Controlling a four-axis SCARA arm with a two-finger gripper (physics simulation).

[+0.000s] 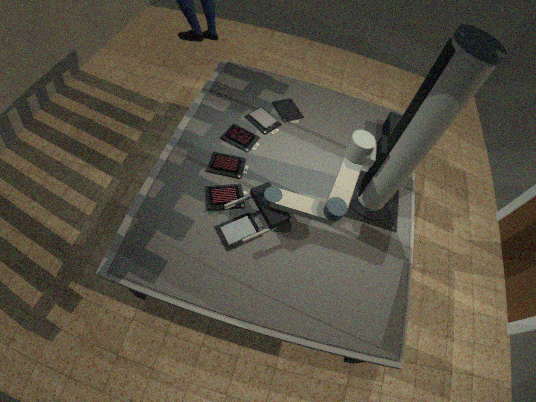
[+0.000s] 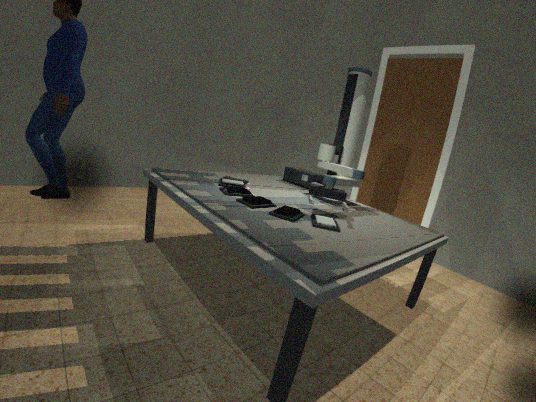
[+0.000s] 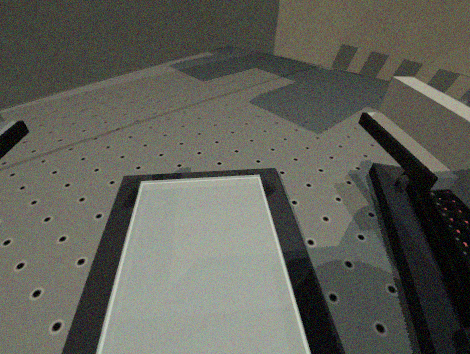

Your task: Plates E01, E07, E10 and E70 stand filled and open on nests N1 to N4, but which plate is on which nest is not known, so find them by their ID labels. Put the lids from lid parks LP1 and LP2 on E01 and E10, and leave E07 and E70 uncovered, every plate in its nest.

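Where they show: gripper, fingertip midpoint: (image 1: 233,223) (image 2: 329,205) (image 3: 199,101); arm's base, link origin: (image 1: 369,199) (image 2: 331,201).
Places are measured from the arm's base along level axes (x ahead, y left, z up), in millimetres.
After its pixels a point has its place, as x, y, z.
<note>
My gripper (image 1: 238,221) {574, 390, 105} (image 3: 199,101) {574, 390, 105} is open and empty. It hangs above the front station, with its fingers wide to either side. A pale lid (image 1: 239,231) {548, 382, 30} (image 2: 325,221) {572, 390, 31} (image 3: 200,275) {546, 370, 31} lies flat in that station's dark frame. Beside it, three open plates with red wells sit in a row of nests: one plate (image 1: 224,195) {663, 243, 39} (image 2: 287,213) {712, 283, 37} (image 3: 456,220) {666, 270, 36}, a second plate (image 1: 227,164) {707, 80, 40} (image 2: 256,201) {755, 111, 39} and a third plate (image 1: 241,135) {704, -118, 39} (image 2: 235,190) {745, -86, 38}. Further round is a pale-topped item (image 1: 263,119) {632, -269, 39} (image 2: 233,182) {638, -272, 38}, seemingly a lidded plate. No ID label is readable.
A bare dark holder (image 1: 288,110) {524, -409, 23} ends the arc at the far side. The white arm (image 1: 300,202) {347, 276, 217} reaches from the column (image 1: 425,135) {7, 74, 548} over the grey table (image 1: 300,300) {230, 585, 13} (image 2: 320,250) {831, 580, 13}. A person in blue (image 1: 200,15) (image 2: 65,75) stands beyond the table.
</note>
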